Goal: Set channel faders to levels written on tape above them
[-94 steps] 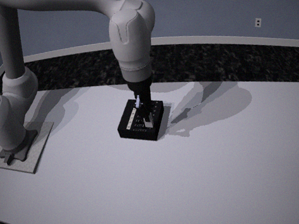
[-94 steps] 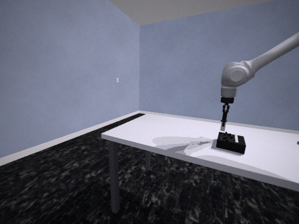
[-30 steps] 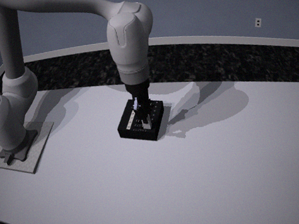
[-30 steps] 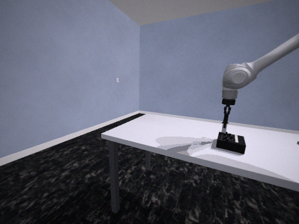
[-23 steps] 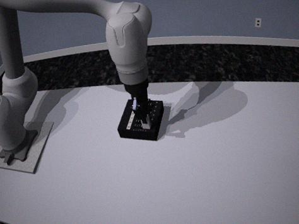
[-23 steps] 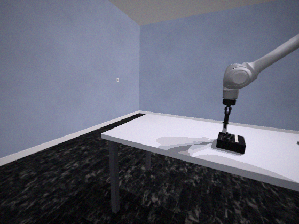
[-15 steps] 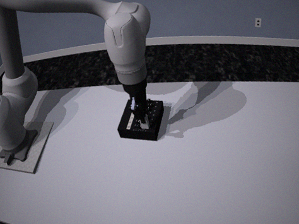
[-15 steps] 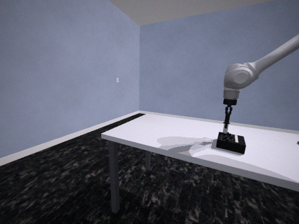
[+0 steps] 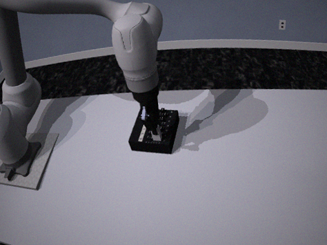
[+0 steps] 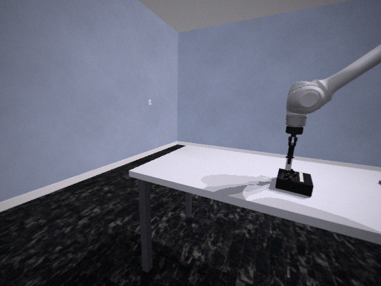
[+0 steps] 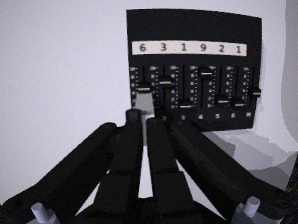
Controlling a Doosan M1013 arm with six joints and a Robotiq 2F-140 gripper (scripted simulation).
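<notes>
Now: hand 130 mm to the right of the master fader and 30 mm above it.
</notes>
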